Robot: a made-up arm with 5 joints.
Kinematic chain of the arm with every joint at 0, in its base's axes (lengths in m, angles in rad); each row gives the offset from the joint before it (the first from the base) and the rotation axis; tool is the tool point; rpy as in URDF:
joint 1: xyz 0 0 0.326 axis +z
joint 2: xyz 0 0 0 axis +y
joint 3: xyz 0.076 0 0.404 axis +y
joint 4: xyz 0.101 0 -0.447 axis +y
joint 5: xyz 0.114 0 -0.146 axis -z
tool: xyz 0 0 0 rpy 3.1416 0 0
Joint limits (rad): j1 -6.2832..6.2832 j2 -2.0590..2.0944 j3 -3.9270..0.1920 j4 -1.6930..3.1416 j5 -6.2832..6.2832
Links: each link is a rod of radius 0.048 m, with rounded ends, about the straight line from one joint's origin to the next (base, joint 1, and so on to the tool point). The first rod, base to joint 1, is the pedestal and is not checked.
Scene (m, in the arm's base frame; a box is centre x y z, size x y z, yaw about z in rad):
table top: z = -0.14
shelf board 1: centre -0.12 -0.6 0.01 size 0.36 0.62 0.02 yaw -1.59
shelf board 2: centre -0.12 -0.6 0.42 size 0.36 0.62 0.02 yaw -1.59
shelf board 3: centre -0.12 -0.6 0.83 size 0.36 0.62 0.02 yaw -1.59
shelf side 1: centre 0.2 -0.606 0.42 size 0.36 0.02 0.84 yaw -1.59
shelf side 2: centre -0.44 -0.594 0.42 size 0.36 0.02 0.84 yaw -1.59
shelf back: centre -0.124 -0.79 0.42 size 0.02 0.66 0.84 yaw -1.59
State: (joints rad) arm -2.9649 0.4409 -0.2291 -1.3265 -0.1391
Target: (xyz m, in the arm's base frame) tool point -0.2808 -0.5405 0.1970
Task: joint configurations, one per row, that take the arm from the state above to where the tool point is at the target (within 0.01 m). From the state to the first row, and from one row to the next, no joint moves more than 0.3 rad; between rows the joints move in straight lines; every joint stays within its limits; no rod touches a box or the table.
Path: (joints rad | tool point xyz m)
1: -2.7675 0.5890 -0.2925 -1.5098 -0.2526 | -0.4005 -0.1572 0.2184
2: -2.5701 0.7371 -0.3559 -1.6930 -0.3662 | -0.3580 -0.2302 0.1944
3: -2.3100 0.7042 -0.5333 -1.4024 -0.2526 | -0.3494 -0.3833 0.1859
4: -2.0499 0.6713 -0.7106 -1.1117 -0.1391 | -0.2808 -0.5405 0.1970

